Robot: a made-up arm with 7 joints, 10 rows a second.
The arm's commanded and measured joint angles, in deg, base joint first. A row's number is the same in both.
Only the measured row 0 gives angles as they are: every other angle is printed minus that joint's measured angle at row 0.
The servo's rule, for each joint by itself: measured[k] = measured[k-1] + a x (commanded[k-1-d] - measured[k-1]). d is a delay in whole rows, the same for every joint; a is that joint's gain. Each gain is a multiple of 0.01, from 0.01 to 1. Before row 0 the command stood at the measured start. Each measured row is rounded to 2 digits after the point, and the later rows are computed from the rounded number. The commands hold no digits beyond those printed.
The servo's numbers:
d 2
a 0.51 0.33 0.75 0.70 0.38 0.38 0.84
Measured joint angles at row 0:
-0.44 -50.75 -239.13 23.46 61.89 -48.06 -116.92
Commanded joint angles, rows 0 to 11:
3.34 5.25 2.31 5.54 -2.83 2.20 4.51
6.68 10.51 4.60 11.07 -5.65 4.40 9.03
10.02 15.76 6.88 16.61 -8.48 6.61 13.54
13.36 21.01 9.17 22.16 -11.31 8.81 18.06
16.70 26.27 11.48 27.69 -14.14 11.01 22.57
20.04 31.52 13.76 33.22 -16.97 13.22 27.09
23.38 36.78 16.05 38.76 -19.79 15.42 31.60
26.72 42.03 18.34 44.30 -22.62 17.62 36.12
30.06 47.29 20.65 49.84 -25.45 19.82 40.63
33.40 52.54 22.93 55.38 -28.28 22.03 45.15
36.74 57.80 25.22 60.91 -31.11 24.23 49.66
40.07 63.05 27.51 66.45 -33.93 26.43 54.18
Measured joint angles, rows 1 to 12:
0.00 0.00 0.00 0.00 0.00 0.00 0.00
0.00 0.00 0.00 0.00 0.00 0.00 0.00
1.70 1.73 1.73 3.88 -1.08 0.84 3.79
4.24 4.63 3.88 8.91 -2.82 2.19 8.19
7.19 8.30 6.13 14.30 -4.97 3.87 12.68
10.34 12.49 8.41 19.80 -7.38 5.75 17.20
13.58 17.04 10.71 25.32 -9.95 7.75 21.71
16.87 21.82 13.00 30.85 -12.62 9.83 26.23
20.19 26.76 15.29 36.39 -15.34 11.95 30.74
23.52 31.80 17.58 41.93 -18.11 14.10 35.26
26.86 36.91 19.88 47.47 -20.90 16.27 39.77
30.20 42.07 22.17 53.01 -23.70 18.46 44.29

